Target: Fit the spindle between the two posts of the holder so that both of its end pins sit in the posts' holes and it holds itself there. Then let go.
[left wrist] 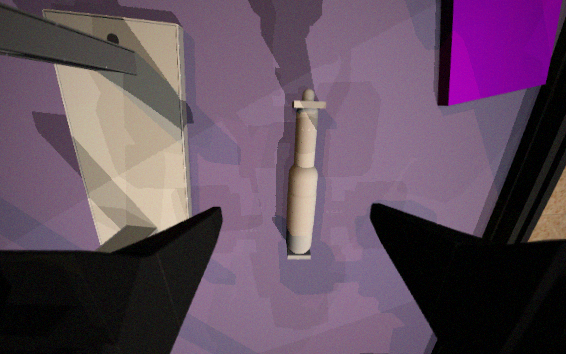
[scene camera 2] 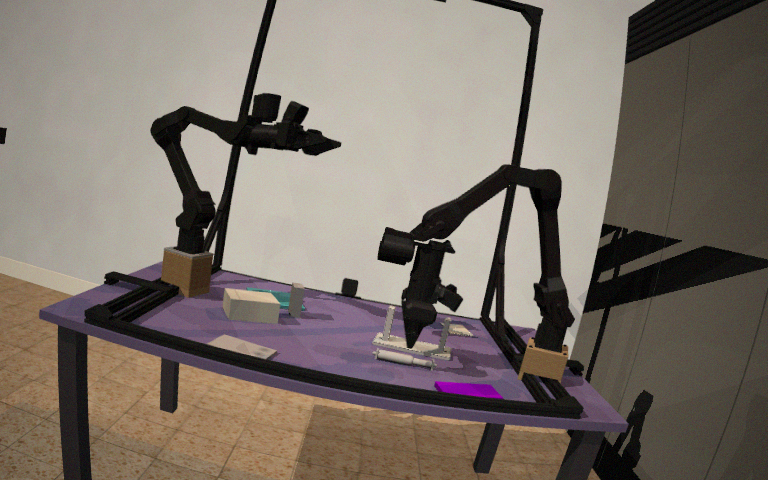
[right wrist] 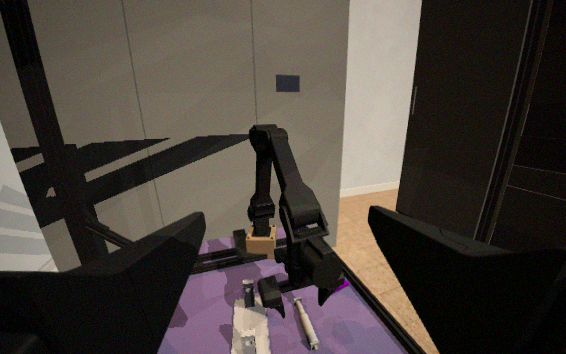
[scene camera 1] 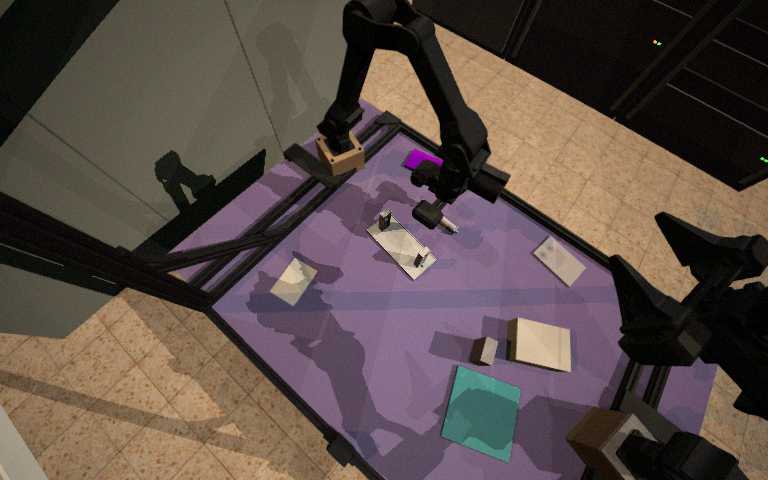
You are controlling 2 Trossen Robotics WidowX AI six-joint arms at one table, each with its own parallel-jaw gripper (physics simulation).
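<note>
The pale spindle lies on the purple table beside the holder, apart from it and roughly parallel; an end pin shows at its upper end in the left wrist view. The pale holder stands flat with its two posts upright and the space between them empty. My left gripper points down above the spindle, open, one finger on each side of it in the left wrist view. My right gripper is open and empty, high above the table.
A purple block lies near the spindle by the black edge rail. A beige box, a small upright block, a teal sheet and two pale tiles lie farther off.
</note>
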